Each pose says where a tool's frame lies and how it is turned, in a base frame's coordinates. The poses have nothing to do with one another.
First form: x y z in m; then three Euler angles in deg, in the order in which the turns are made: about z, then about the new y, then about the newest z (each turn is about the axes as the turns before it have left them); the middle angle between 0 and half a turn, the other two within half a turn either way.
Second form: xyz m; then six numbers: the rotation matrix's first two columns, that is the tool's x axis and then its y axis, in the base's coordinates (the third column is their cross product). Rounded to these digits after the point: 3 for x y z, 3 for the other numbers.
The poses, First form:
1: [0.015 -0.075 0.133 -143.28 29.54 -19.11]
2: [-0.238 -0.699 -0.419 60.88 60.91 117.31]
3: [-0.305 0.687 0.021 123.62 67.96 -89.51]
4: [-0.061 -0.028 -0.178 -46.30 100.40 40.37]
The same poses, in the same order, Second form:
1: [0.015 -0.075 0.133 -0.855 -0.229 -0.466 0.337 -0.928 -0.161]
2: [-0.238 -0.699 -0.419 -0.885 0.238 0.401 0.191 -0.601 0.776]
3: [-0.305 0.687 0.021 0.831 0.556 -0.008 -0.215 0.308 -0.927]
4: [-0.061 -0.028 -0.178 0.373 0.547 -0.749 0.632 0.442 0.637]
